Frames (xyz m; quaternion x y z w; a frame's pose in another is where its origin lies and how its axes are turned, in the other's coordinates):
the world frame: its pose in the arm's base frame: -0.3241 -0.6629 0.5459 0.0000 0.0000 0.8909 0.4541
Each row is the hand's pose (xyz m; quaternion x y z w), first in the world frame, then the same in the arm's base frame.
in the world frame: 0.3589 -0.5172 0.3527 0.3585 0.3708 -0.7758 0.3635
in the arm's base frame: -0.1165 -0.0686 0.8986 -0.1676 0.4878 -0.0284 0.8563
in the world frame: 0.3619 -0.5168 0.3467 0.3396 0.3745 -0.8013 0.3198
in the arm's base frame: -0.1185 -0.0664 0.8926 -0.1794 0.4726 -0.0790 0.8592
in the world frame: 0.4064 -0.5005 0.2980 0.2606 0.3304 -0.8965 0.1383
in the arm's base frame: -0.1579 -0.0400 0.8439 -0.1760 0.3822 -0.2839 0.8616
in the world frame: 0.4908 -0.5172 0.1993 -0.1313 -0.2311 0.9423 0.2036
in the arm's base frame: -0.1940 0.0381 0.7452 -0.1463 0.2219 -0.6093 0.7471
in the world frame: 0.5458 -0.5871 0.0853 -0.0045 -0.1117 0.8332 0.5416
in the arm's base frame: -0.1697 0.1237 0.6312 -0.0975 0.0547 -0.8609 0.4964
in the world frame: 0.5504 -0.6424 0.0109 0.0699 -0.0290 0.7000 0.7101
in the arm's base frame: -0.1277 0.1599 0.5568 -0.0576 -0.0491 -0.9506 0.3012
